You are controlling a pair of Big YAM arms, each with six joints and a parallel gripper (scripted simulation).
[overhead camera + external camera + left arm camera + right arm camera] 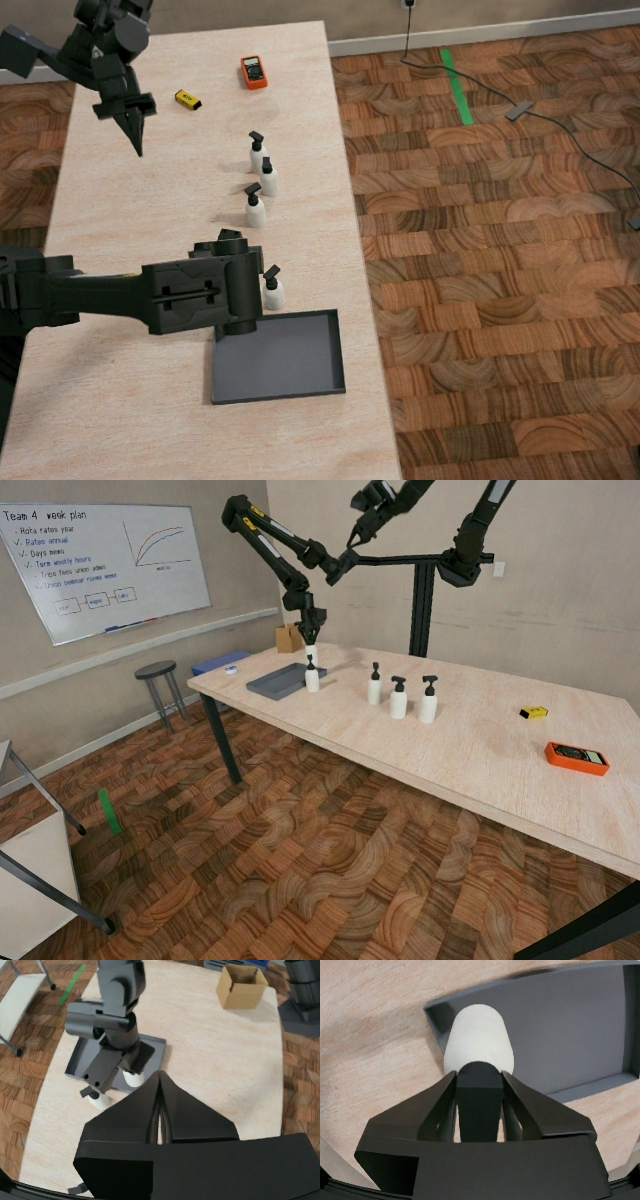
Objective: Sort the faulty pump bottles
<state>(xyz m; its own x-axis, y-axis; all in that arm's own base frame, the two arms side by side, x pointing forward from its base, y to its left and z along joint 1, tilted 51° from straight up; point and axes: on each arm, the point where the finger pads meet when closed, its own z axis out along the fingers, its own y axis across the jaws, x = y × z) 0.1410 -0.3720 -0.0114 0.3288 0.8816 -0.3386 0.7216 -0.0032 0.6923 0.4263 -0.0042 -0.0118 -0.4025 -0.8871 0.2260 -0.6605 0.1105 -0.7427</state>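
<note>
Right now my right hand is 10 cm short of the grey tray, 6 cm to the left of it and 15 cm above it. Also, from my right hand: orange multimeter: 1 cm ahead, 93 cm to the left, 14 cm below.
</note>
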